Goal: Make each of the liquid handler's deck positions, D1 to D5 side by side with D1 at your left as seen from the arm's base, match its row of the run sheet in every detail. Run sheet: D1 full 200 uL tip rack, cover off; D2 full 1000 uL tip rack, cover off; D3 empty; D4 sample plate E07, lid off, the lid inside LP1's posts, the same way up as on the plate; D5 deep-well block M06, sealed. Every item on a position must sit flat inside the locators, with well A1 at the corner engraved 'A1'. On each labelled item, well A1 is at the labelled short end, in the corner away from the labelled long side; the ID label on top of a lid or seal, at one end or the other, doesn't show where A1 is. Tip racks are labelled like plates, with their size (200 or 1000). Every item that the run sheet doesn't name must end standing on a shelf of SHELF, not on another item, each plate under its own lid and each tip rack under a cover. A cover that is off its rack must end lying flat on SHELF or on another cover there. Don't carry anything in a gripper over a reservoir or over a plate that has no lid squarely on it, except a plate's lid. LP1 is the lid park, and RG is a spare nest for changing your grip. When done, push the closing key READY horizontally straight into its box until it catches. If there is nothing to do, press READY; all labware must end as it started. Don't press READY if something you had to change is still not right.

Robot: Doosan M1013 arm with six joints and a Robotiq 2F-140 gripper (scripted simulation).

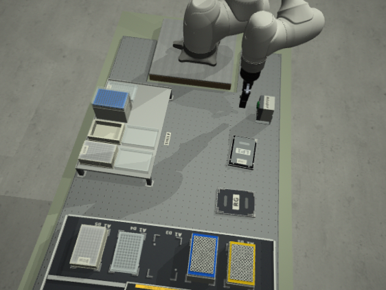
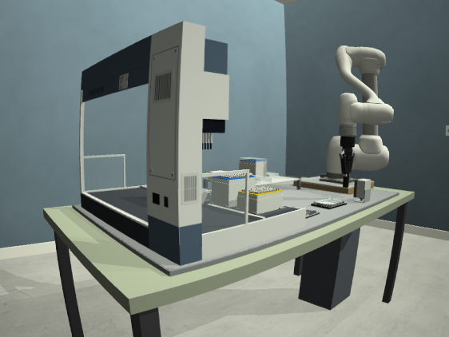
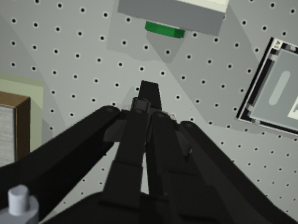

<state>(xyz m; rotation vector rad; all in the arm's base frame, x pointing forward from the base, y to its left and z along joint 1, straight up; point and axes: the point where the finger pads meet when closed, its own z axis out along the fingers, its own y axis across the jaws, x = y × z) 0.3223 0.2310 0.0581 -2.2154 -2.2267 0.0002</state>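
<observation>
Now: hand 8 cm to the right of the ready box and 2 cm above it. From my hand the other things lie so: clear lid 20 cm ahead, 7 cm below, 3 cm to the left; shelf label 29 cm to the right, 18 cm ahead, 9 cm below; lid park 20 cm ahead, 8 cm below, 3 cm to the left.
</observation>
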